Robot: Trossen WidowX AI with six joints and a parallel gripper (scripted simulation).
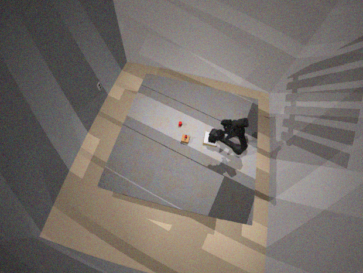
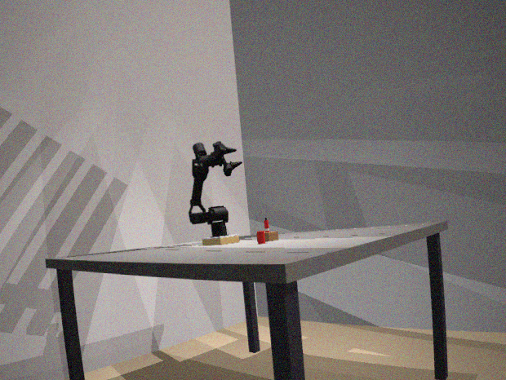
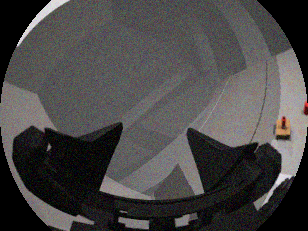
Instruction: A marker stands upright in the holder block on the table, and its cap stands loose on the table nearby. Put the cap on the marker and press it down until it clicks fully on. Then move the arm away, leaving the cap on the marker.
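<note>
My gripper tip is now 39 cm above the red cap, 31 cm short of it and 28 cm to the left of it. From my gripper tip the other things lie so: tan holder block: 40 cm below, 24 cm ahead, 14 cm to the right.
</note>
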